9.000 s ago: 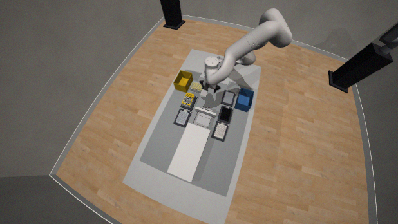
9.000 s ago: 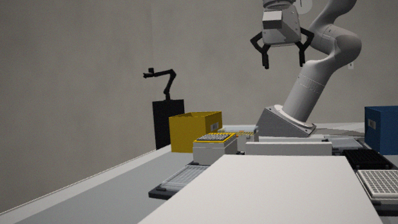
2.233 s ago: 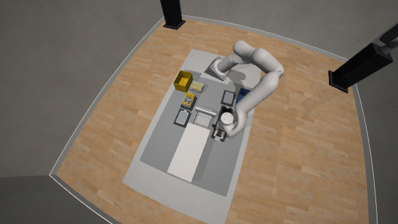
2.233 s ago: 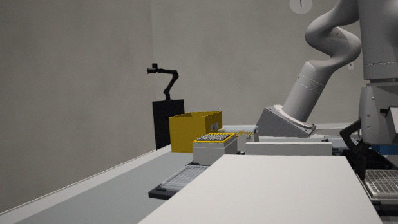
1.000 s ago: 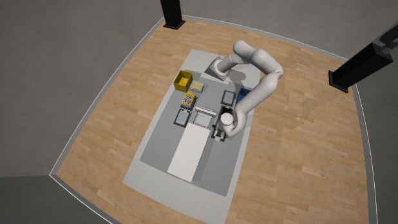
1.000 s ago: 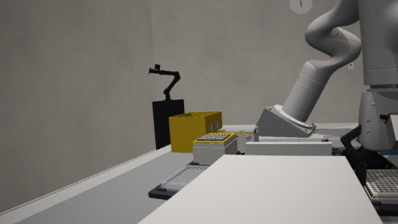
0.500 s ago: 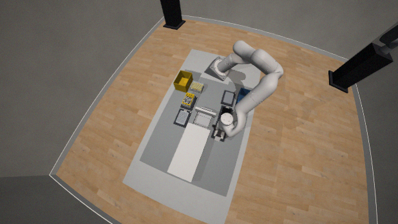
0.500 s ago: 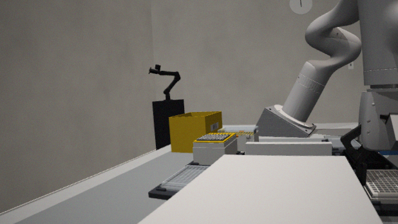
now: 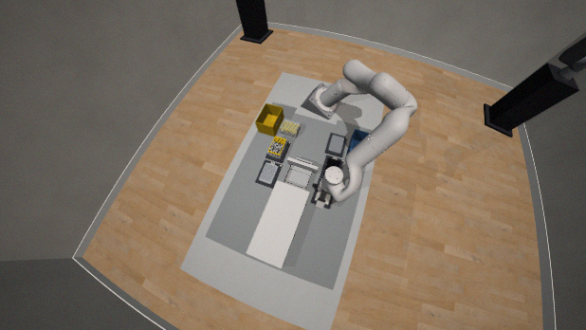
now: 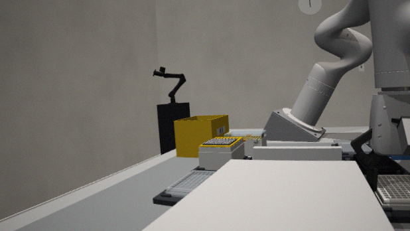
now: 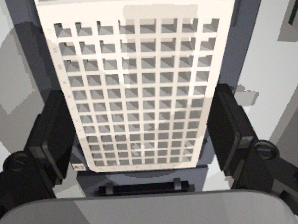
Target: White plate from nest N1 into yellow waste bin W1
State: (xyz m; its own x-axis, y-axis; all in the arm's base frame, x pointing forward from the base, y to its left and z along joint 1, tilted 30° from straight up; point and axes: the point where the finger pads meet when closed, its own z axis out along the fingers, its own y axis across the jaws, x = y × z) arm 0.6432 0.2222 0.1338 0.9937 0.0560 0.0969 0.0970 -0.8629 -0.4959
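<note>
The yellow-rimmed tip box lies 150 mm behind my hand, 400 mm to the right of it and 20 mm above it. Round my hand: black plate 170 mm behind, 20 mm to the right, 10 mm below; then white plate 10 mm below; then long white cooler 150 mm ahead, 170 mm to the right.
</note>
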